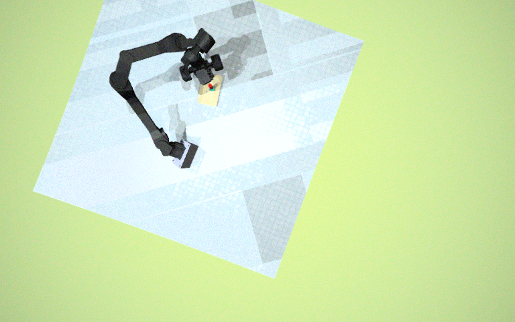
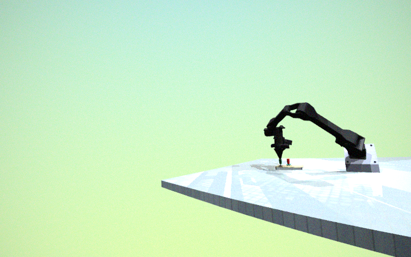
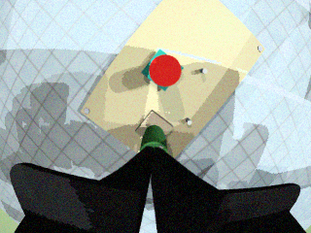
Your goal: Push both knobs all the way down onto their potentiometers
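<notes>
Now: gripper tip 1 cm above the green knob. The rest, counted from my gripper tip: red knob: 4 cm to the right, 4 cm behind, 2 cm below.
</notes>
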